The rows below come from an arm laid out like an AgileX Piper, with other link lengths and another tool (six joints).
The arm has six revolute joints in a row. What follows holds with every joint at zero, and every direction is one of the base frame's.
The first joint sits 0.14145 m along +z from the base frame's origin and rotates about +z.
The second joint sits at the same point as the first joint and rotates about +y.
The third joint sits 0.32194 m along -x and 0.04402 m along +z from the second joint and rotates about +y.
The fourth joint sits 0.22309 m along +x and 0.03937 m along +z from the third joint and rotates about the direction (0.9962, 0, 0.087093).
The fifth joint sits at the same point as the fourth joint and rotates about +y.
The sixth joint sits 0.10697 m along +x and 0.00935 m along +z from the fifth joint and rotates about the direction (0.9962, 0, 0.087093).
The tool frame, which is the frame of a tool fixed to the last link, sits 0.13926 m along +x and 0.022 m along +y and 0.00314 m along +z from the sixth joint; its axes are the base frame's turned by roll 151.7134, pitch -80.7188 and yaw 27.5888 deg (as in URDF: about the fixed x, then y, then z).
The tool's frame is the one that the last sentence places.
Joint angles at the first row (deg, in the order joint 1, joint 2, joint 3, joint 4, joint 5, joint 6):
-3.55, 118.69, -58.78, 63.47, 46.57, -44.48
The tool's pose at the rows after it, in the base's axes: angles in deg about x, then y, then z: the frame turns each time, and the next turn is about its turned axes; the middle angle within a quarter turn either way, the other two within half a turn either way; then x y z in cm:
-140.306 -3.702 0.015 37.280 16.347 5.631
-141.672 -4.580 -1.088 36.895 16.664 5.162
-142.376 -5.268 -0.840 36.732 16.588 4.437
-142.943 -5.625 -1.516 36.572 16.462 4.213
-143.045 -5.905 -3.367 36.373 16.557 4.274
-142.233 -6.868 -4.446 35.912 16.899 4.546
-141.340 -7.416 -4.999 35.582 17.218 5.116
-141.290 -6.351 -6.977 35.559 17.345 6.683
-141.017 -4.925 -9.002 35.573 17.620 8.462
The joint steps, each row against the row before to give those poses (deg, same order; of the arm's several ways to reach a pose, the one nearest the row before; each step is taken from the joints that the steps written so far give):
1.88, 0.00, -0.13, -0.09, -1.37, 0.00
1.07, 0.14, 0.00, -1.25, -0.84, 0.33
0.23, 0.80, 0.00, -0.60, -0.59, 0.27
0.00, 0.14, 0.00, -0.66, -0.12, -0.34
0.00, 0.00, 0.00, 0.00, 0.44, -1.82
0.00, 0.00, 0.00, 0.00, 1.44, -0.94
0.00, -0.47, 0.00, 0.00, 1.35, -0.13
0.02, -2.40, 0.00, -0.45, 0.81, -0.09
0.18, -2.65, 0.00, 0.00, 0.73, -0.13

